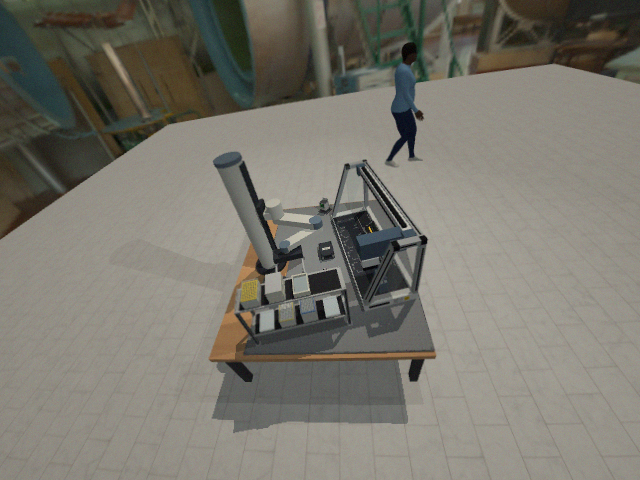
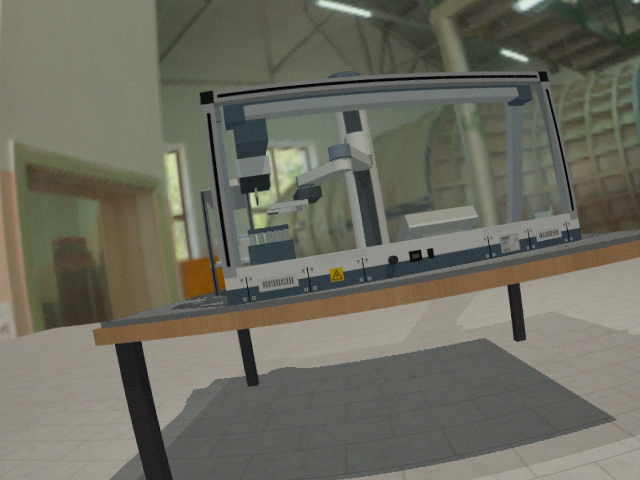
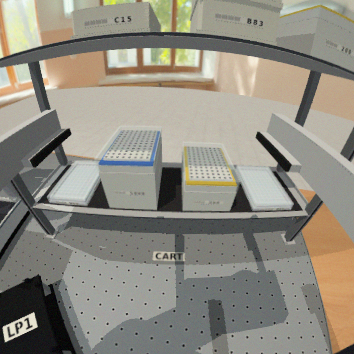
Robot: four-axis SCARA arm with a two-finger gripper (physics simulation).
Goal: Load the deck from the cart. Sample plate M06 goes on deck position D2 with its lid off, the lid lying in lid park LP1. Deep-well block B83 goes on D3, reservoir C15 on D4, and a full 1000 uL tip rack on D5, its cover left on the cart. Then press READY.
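Observation:
My gripper [image 1: 295,266] [image 2: 271,209] [image 3: 161,118] is open and empty, level in front of the cart [image 3: 165,214] [image 1: 289,333]. On the cart's lower shelf stand a blue-edged tip rack [image 3: 131,180] [image 1: 308,310] and a yellow-edged rack [image 3: 209,192] [image 1: 286,313] under clear covers, between two lidded plates: the left plate [image 3: 75,184] [image 1: 331,306] and the right plate [image 3: 265,187] [image 1: 266,320]. Their small labels are not legible. Reservoir C15 [image 3: 117,22] [image 1: 300,284] and block B83 [image 3: 240,20] [image 1: 274,288] stand on the upper shelf. Lid park LP1 [image 3: 25,300] is black.
A yellow-topped 200 rack [image 3: 320,37] [image 1: 249,291] stands on the upper shelf's end. The cart's posts and upper shelf edge [image 3: 165,42] frame the lower shelf. The deck machine's blue head [image 1: 379,241] [image 2: 251,138] hangs inside its frame. A person [image 1: 404,93] walks behind the table.

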